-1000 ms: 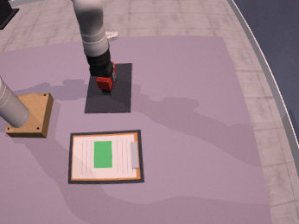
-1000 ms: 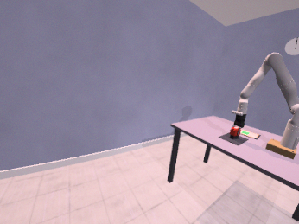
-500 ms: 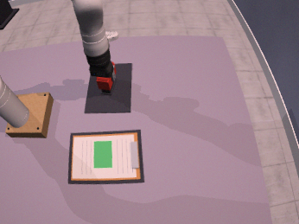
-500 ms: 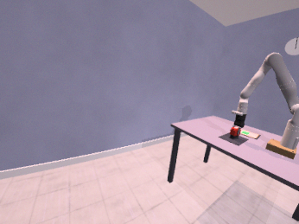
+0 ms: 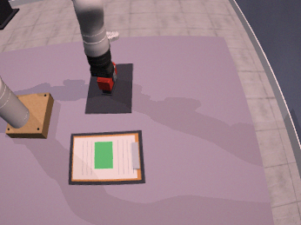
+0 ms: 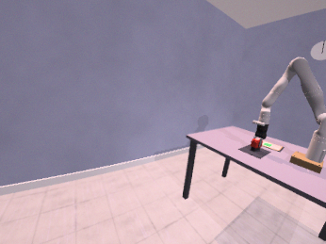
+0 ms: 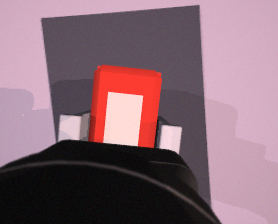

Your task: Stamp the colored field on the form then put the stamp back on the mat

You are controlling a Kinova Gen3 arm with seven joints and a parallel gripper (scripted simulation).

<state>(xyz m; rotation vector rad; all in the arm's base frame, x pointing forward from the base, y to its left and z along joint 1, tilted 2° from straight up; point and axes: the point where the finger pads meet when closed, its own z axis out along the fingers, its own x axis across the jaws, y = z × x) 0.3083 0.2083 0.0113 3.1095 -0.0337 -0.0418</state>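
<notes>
Now: hand 6 cm short of the clipboard, 27 cm to the left of it and 7 cm above it. The rest, counted from my hand: stamp 2 cm below; mat 7 cm below.
</notes>
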